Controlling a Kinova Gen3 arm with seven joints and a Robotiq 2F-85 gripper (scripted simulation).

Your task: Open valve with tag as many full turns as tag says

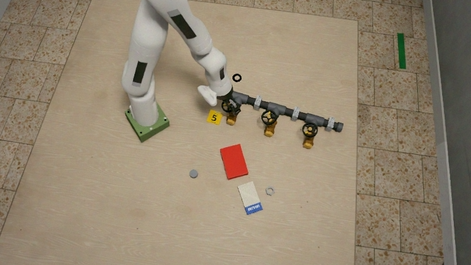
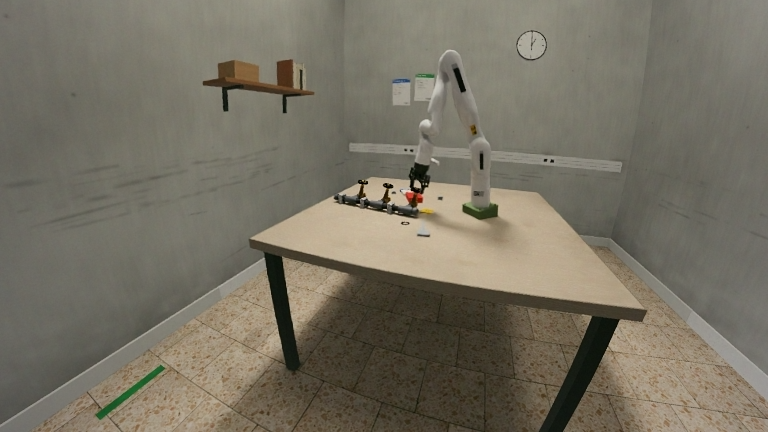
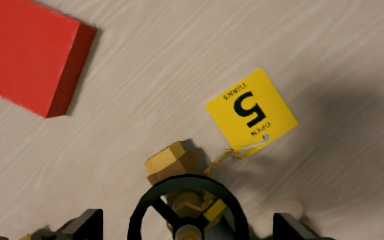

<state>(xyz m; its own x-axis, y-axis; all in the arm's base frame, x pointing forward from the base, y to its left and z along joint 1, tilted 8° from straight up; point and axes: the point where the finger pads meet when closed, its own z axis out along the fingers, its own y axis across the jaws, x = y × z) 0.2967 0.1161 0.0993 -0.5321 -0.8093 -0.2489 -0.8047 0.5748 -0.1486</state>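
Now: the yellow tag 110 mm below my hand, 60 mm behind it and 10 mm to the right of it. Round my hand: blue card (290 mm to the right, 180 mm ahead, 100 mm below); red block (180 mm to the right, 100 mm below, 80 mm ahead); grey disc (270 mm to the right, 100 mm below, 50 mm behind).
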